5 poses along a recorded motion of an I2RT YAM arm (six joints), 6.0 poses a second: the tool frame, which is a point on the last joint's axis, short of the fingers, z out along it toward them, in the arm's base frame.
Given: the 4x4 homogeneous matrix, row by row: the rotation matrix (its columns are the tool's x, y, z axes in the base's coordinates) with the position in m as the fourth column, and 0 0 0 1 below. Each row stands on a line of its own.
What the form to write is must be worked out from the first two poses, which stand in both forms.
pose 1, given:
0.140 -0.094 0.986 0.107
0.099 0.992 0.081 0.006
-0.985 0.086 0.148 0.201
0 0 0 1
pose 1, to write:
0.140 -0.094 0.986 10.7
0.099 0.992 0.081 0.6
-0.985 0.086 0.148 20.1
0 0 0 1

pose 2, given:
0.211 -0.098 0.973 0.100
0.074 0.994 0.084 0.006
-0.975 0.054 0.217 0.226
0 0 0 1
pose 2, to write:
0.211 -0.098 0.973 10.0
0.074 0.994 0.084 0.6
-0.975 0.054 0.217 22.6
0 0 0 1

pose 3, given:
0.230 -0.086 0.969 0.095
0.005 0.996 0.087 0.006
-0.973 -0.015 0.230 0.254
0 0 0 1
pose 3, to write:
0.230 -0.086 0.969 9.5
0.005 0.996 0.087 0.6
-0.973 -0.015 0.230 25.4
0 0 0 1

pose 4, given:
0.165 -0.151 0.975 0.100
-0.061 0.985 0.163 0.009
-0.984 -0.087 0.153 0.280
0 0 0 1
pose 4, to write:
0.165 -0.151 0.975 10.0
-0.061 0.985 0.163 0.9
-0.984 -0.087 0.153 28.0
0 0 0 1

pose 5, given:
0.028 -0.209 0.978 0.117
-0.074 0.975 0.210 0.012
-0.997 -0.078 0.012 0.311
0 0 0 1
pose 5, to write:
0.028 -0.209 0.978 11.7
-0.074 0.975 0.210 1.2
-0.997 -0.078 0.012 31.1
0 0 0 1

